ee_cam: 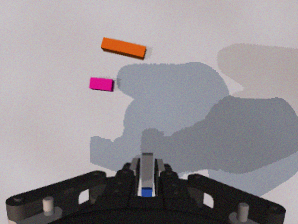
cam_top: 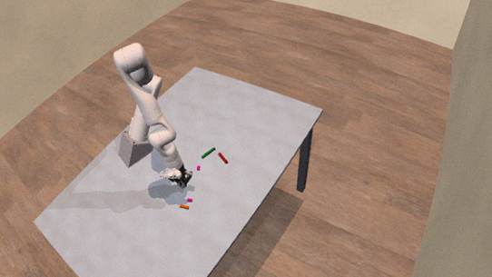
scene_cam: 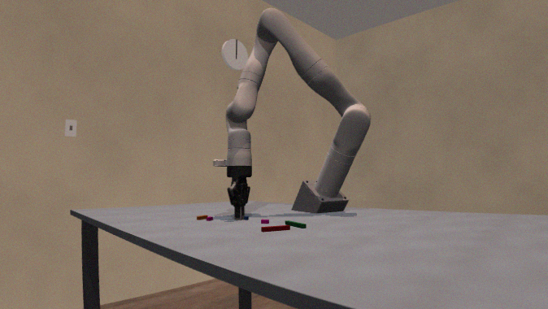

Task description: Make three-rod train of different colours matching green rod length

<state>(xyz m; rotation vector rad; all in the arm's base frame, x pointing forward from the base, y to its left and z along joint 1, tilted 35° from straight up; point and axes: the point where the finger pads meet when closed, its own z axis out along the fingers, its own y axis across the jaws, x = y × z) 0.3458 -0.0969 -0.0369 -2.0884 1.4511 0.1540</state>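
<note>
The grey rod is 2 cm below my hand. Round my hand: green rod (21 cm to the left, 2 cm below, 1 cm ahead); blue rod (2 cm to the left, 2 cm below, 1 cm behind); orange rod (9 cm to the right, 7 cm ahead, 2 cm below).
</note>
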